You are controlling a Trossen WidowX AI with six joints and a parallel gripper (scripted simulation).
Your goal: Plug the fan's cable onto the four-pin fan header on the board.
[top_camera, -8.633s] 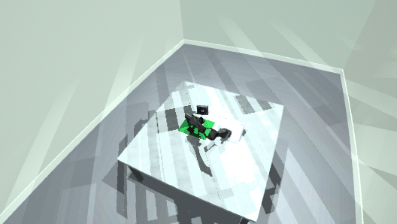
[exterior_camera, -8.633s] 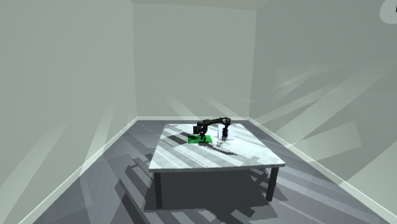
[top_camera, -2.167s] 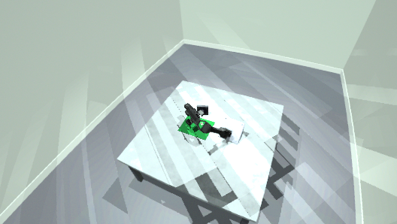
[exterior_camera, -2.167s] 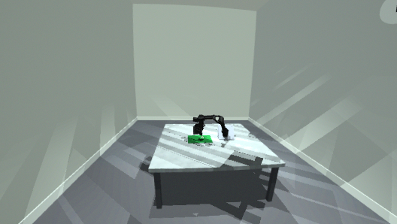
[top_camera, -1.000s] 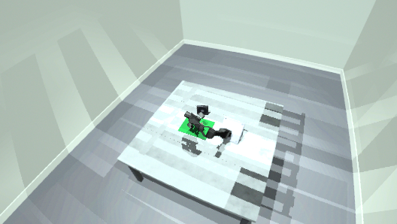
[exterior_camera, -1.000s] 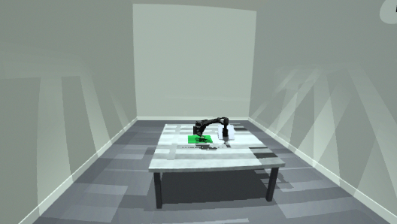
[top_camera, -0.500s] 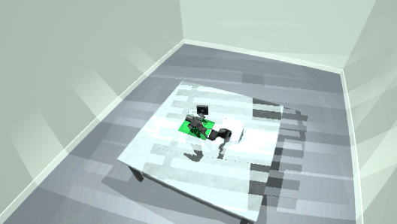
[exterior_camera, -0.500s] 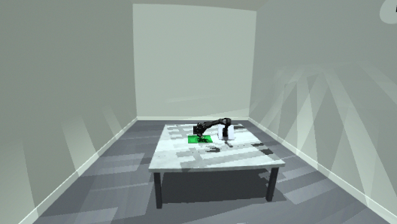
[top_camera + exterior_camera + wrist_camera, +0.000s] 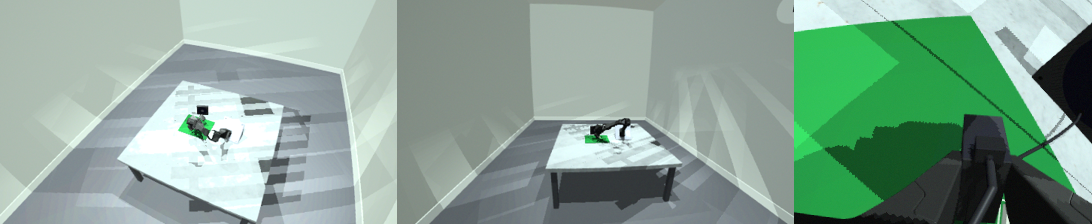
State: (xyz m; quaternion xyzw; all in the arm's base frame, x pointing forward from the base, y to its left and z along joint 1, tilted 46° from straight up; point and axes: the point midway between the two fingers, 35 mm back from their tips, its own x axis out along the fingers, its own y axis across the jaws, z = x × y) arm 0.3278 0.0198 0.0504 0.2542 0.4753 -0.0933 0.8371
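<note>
My gripper tip is 80 mm above the green board, 10 mm to the right of it and 10 mm past it. Round my gripper tip: black fan plug: 10 mm below; white four-pin header: 60 mm below, 40 mm to the right, 40 mm behind; black fan: 160 mm to the right, 20 mm ahead.
</note>
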